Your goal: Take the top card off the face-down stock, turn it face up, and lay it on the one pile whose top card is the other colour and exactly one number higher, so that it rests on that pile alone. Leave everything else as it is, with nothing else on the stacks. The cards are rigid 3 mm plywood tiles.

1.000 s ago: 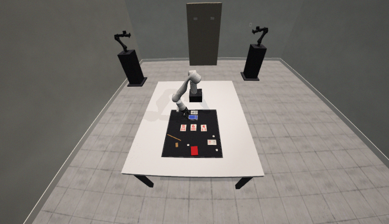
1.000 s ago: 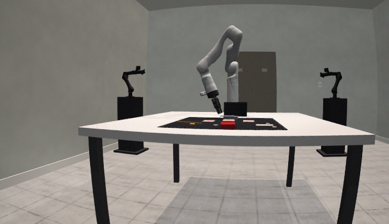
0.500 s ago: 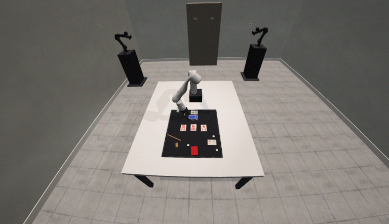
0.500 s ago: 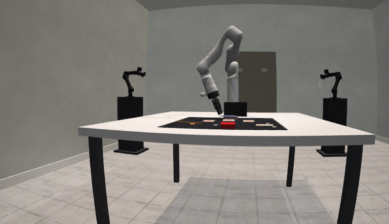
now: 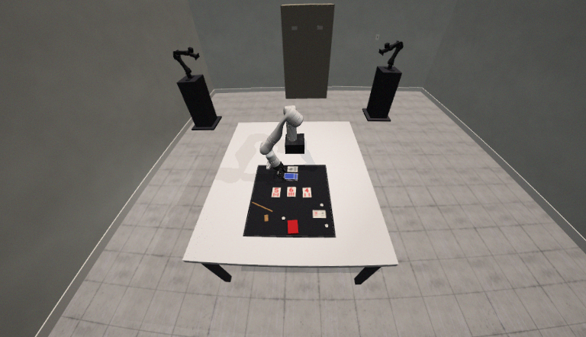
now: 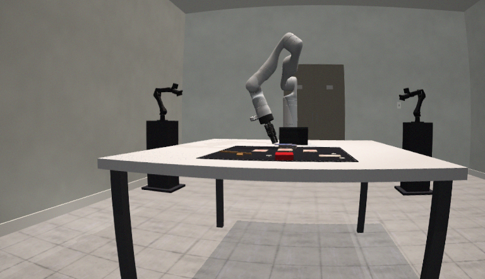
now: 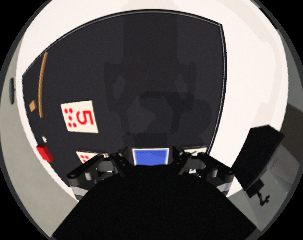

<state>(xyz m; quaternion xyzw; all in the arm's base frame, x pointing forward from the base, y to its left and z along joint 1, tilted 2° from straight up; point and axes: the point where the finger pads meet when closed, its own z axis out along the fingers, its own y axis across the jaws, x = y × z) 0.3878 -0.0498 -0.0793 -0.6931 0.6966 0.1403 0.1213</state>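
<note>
Right now my hand is 40 mm to the right of the blue-backed card and 20 mm above it. Also, from my hand: wooden stick: 280 mm ahead, 140 mm to the right, 30 mm below; then black mat: 170 mm ahead, 60 mm to the left, 50 mm below; then black 6 card: 90 mm behind, 70 mm to the left, 30 mm below.
</note>
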